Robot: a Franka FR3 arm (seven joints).
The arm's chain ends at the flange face. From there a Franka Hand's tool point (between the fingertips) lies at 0.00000 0.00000 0.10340 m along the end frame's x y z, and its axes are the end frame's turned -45 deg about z.
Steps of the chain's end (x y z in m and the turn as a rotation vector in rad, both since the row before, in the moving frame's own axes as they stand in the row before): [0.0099 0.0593 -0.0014 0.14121 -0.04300 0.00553]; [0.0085 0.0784 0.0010 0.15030 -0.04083 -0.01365]
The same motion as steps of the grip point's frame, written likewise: [-0.0277 0.0355 -0.0025 0.13026 0.06944 0.00553]; [-0.0416 0.0475 -0.0003 0.13515 0.07741 -0.01365]
